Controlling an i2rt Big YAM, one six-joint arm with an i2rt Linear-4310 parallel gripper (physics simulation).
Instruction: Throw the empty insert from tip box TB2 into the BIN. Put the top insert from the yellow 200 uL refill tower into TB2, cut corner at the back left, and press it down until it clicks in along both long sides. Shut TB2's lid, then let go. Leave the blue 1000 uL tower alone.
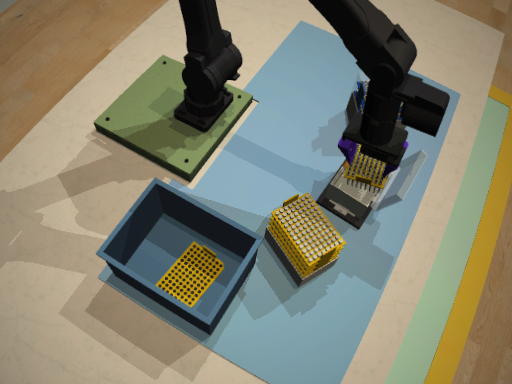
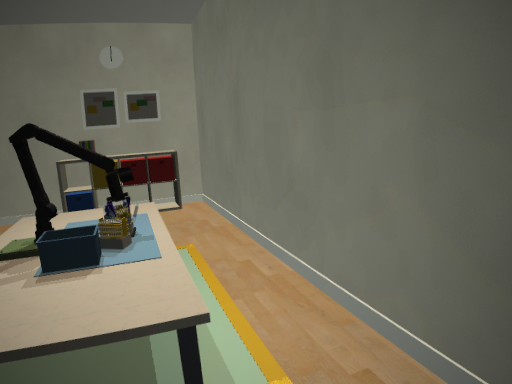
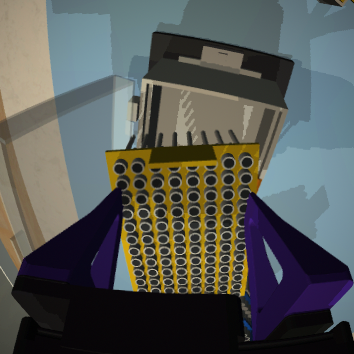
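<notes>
My gripper [image 1: 370,159] [image 3: 184,197] is shut on a yellow insert [image 1: 367,170] [image 3: 185,212] full of tips, its purple fingers at the two long sides. The insert is above tip box TB2 [image 1: 350,201] [image 3: 215,110], over its far part, with tips pointing down; it looks turned slightly relative to the box. TB2 is open and its clear lid [image 1: 407,175] [image 3: 122,112] stands out at one side. The yellow refill tower [image 1: 306,237] [image 2: 113,231] stands near TB2. The empty insert [image 1: 192,272] lies in the bin [image 1: 127,215] [image 2: 70,250].
The blue tower [image 1: 361,92] stands behind TB2, partly hidden by the arm. The arm's base stands on a green plate [image 1: 145,120] [image 2: 17,247]. A blue mat [image 1: 280,125] [image 2: 145,240] lies under the boxes. The bin is left of the yellow tower.
</notes>
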